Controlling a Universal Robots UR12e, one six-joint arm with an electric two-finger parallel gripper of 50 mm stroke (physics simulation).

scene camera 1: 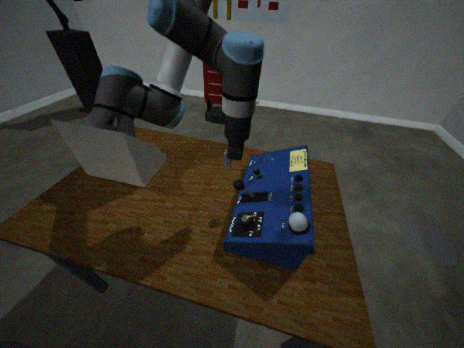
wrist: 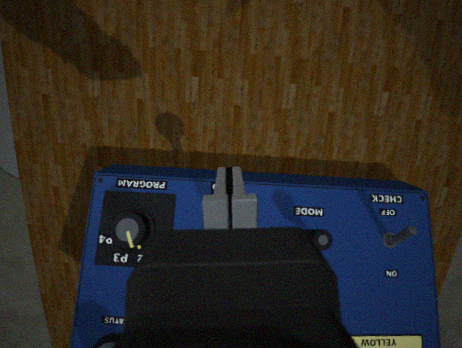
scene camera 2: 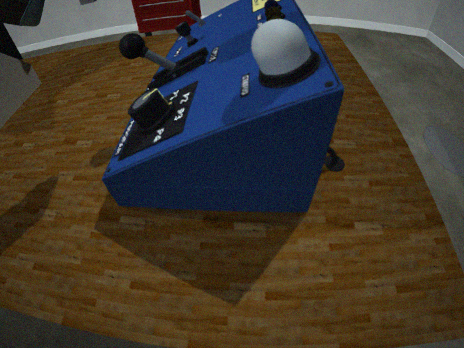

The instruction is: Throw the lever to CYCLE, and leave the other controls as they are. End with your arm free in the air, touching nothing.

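Places are measured from the arm's base along level axes (x up, y right, z ahead), in millimetres.
Pixels of known places: gripper, fingertip midpoint: (scene camera 1: 227,166) (wrist: 229,181) (scene camera 2: 89,2); arm's base, origin of the base link: (scene camera 1: 110,134).
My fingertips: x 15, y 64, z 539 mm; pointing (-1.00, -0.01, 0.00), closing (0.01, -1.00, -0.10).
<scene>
Ahead of a thing's pixels: the offset from my fingertips to its top centre. "pt": to the spot under its first point.
The lever @[dx -58, dy -2, dz +46 mm] (scene camera 1: 239,185) (scene camera 2: 132,46) has a black ball on a grey shaft. In both scene views it leans toward the panel's low edge, away from the CYCLE label @[pt dx -103, dy -1, dz +171 mm] (scene camera 2: 214,54). In the wrist view the lever is hidden behind the gripper. My gripper (scene camera 1: 227,162) (wrist: 229,181) is shut and empty. It hangs in the air above the low-edge side of the blue panel (scene camera 1: 277,200) (scene camera 2: 225,155) (wrist: 400,305), apart from the lever ball. The PROGRAM knob @[dx -92, dy +117, dz +106 mm] (scene camera 1: 247,219) (scene camera 2: 149,107) (wrist: 128,230) has a yellow pointer line.
The MODE switch @[dx -85, dy -122, dz +104 mm] (scene camera 1: 257,171) (scene camera 2: 185,31) (wrist: 323,240) and CHECK toggle @[dx -93, dy -242, dz +92 mm] (scene camera 1: 260,159) (scene camera 2: 195,19) (wrist: 402,236) stand beyond the lever. A white dome @[pt dx -20, dy +144, dz +249 mm] (scene camera 1: 298,222) (scene camera 2: 281,47) rises at the high side near several dark lamps @[pt dx -48, dy -26, dz +256 mm] (scene camera 1: 298,187). A pale block (scene camera 1: 105,152) stands by the arm's base.
</scene>
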